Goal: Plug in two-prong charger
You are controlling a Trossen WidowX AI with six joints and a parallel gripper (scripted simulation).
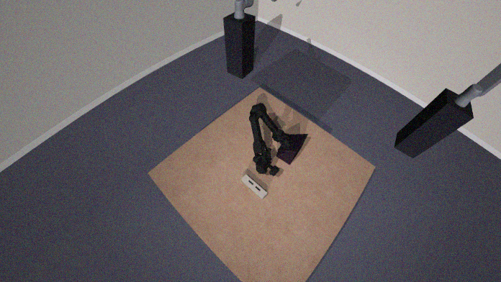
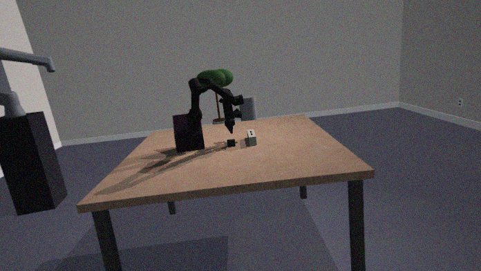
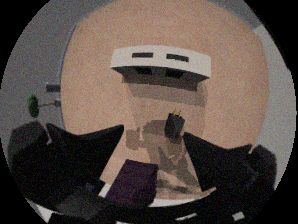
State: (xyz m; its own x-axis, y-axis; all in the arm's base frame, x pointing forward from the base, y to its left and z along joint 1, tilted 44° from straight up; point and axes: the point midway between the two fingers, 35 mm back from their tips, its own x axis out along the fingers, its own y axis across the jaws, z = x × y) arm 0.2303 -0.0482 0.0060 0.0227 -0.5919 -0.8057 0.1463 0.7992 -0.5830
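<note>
Now: gripper tip 7 cm above the dark two-prong charger and 4 cm to the left of it.
</note>
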